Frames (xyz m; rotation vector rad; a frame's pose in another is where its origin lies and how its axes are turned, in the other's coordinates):
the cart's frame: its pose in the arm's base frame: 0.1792 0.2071 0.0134 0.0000 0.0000 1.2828
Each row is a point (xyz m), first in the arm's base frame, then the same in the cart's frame.
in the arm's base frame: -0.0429 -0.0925 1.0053
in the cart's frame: -0.3503 0.1279 0.9919
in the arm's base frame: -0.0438 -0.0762 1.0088
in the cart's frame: -0.3350 0.1333 0.9954
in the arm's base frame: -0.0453 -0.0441 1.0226
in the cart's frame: -0.3046 0.1439 1.0092
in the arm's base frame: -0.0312 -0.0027 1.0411
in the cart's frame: -0.2609 0.1421 1.0277
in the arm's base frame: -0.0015 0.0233 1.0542
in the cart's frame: -0.2276 0.1211 1.0408
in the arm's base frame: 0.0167 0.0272 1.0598
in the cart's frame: -0.2186 0.1047 1.0464
